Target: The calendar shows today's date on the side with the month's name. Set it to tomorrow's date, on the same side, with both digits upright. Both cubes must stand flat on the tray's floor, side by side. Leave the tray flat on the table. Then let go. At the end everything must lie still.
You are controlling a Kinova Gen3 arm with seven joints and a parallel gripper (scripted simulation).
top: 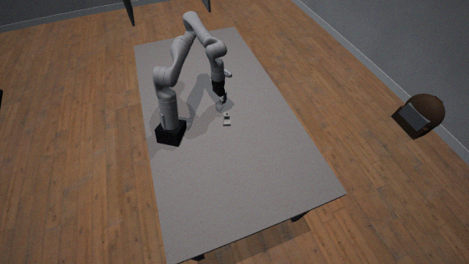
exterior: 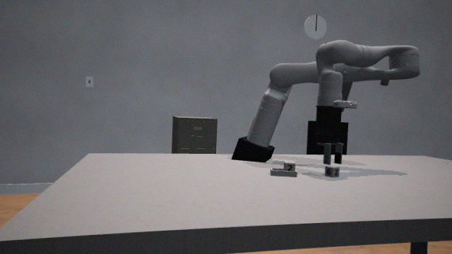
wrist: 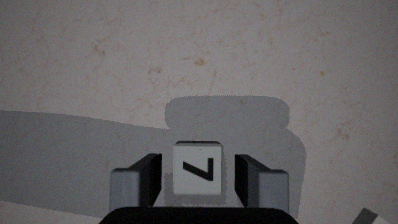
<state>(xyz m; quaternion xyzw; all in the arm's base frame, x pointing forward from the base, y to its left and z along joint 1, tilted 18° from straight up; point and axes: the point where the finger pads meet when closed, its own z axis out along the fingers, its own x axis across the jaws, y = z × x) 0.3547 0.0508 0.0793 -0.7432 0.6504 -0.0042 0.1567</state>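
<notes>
My gripper is now 40 mm above the digit cube. Also, from my hand: calendar tray (150 mm to the right, 50 mm below, 50 mm behind).
</notes>
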